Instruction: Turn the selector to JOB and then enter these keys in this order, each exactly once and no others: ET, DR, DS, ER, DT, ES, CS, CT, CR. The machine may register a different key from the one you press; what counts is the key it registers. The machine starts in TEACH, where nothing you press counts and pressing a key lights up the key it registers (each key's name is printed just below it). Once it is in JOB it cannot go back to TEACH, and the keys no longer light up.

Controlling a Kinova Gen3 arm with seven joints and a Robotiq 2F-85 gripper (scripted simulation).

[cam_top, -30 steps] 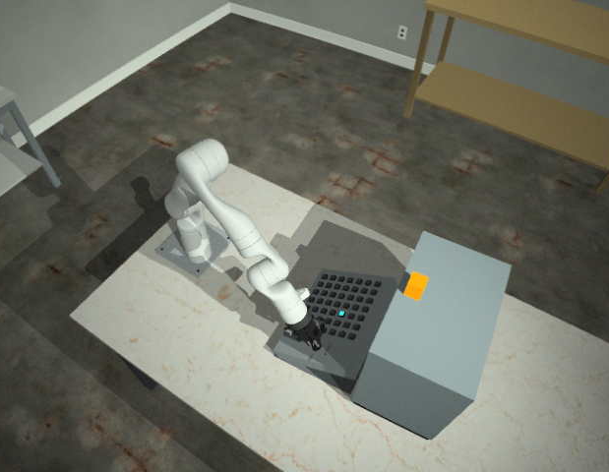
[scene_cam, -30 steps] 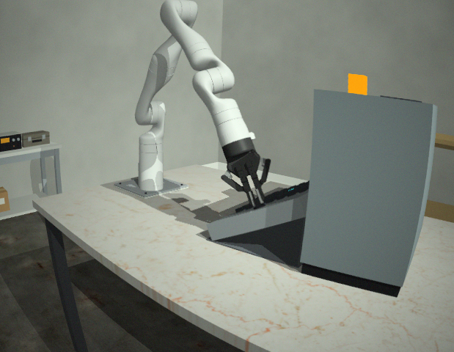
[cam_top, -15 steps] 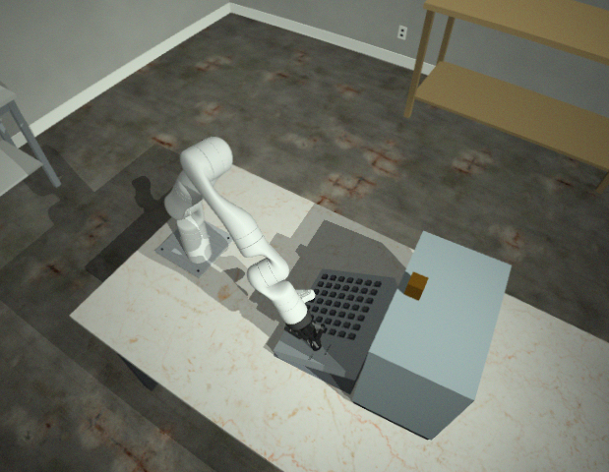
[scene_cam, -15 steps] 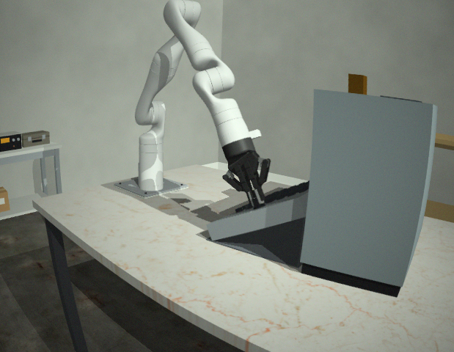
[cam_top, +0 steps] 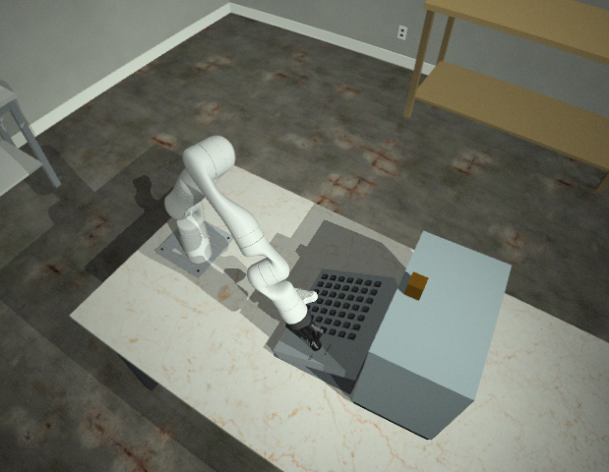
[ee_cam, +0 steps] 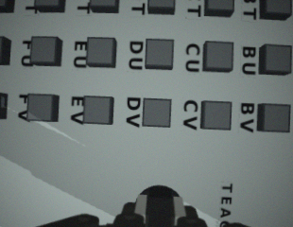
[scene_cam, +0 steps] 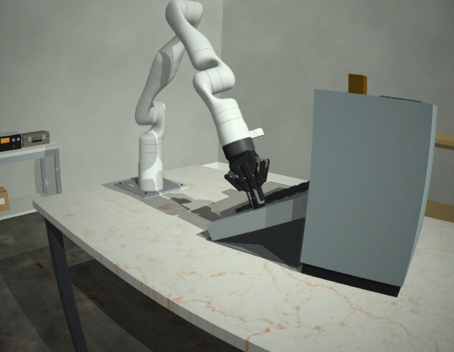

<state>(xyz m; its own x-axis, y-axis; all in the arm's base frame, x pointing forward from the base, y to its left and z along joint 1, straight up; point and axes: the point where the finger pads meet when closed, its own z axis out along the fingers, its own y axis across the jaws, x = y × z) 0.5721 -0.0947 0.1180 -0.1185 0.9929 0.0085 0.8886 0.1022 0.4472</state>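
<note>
Right now the black selector knob is 1 cm ahead of my hand and 1 cm below it. From my hand the other things lie so: sloped grey keypad: 2 cm ahead, 11 cm to the left, 6 cm below.
</note>
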